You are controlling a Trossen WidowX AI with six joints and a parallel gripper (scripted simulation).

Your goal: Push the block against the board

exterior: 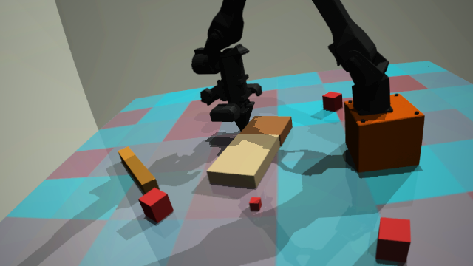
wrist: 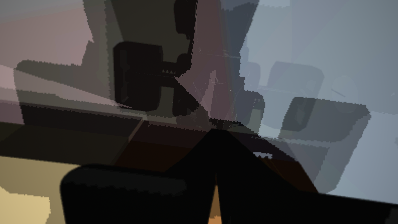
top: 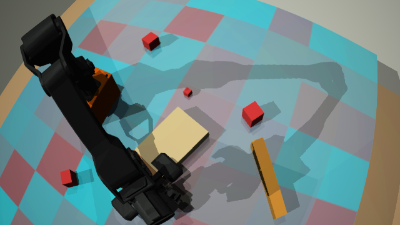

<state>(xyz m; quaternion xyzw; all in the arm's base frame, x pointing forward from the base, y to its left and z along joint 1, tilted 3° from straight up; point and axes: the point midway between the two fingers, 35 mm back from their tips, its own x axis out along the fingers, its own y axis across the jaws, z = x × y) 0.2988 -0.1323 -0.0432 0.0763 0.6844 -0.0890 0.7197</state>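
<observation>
Right now my gripper tip is 6 cm past the brown square block, 1 cm to the right of it and 1 cm below it. The rest, counted from my gripper tip: board 3 cm behind, 14 cm to the left, 1 cm above; long orange bar 23 cm ahead, 17 cm to the left, 1 cm above.
</observation>
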